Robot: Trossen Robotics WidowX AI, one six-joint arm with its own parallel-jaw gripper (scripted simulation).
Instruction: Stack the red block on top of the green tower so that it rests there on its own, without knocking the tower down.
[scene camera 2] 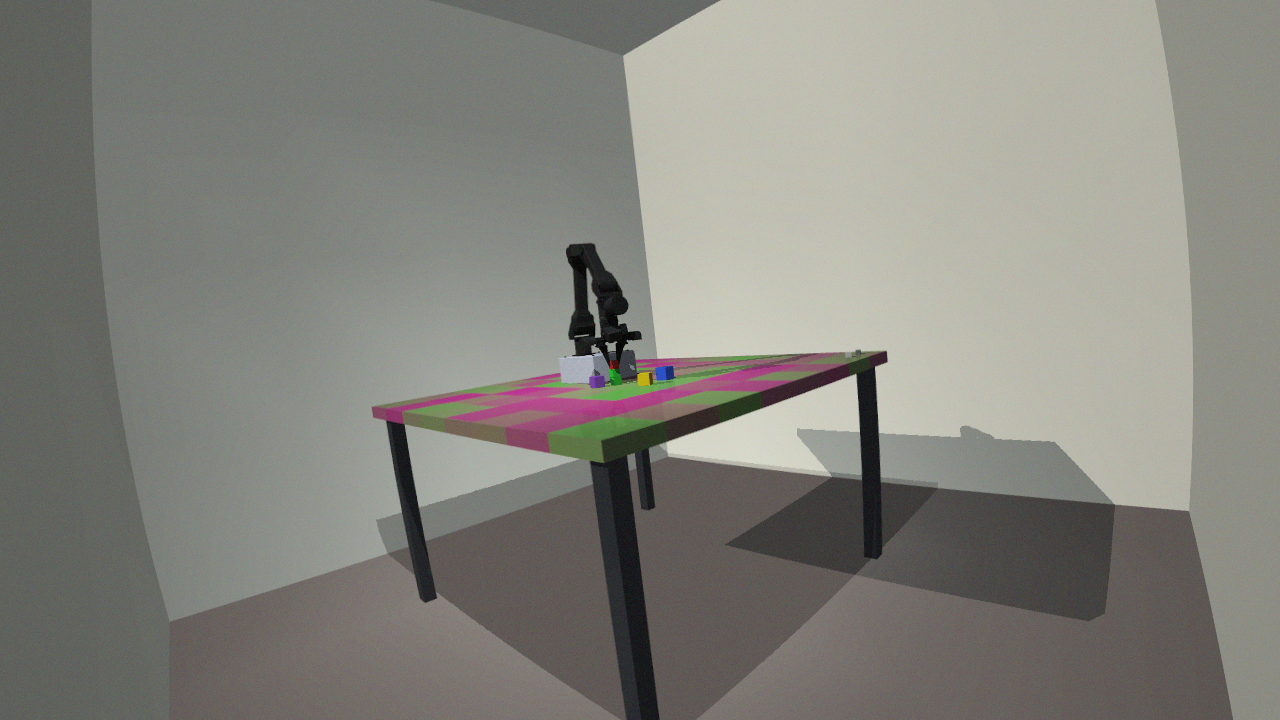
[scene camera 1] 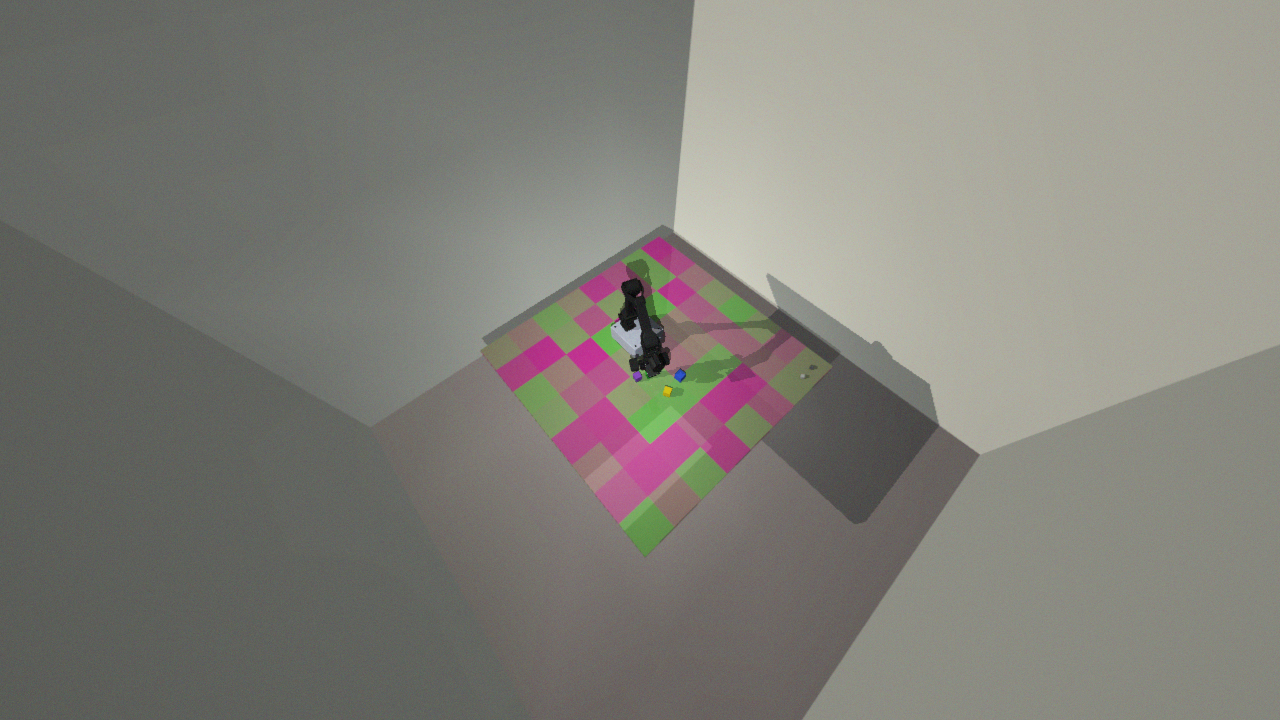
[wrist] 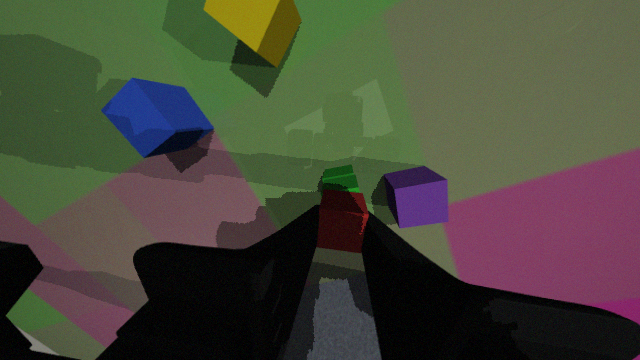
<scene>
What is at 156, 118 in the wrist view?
A blue block.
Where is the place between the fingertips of the gripper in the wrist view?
341, 214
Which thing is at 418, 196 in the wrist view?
A purple block.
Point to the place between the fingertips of the gripper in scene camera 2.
At 614, 366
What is the gripper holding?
A red block.
</scene>
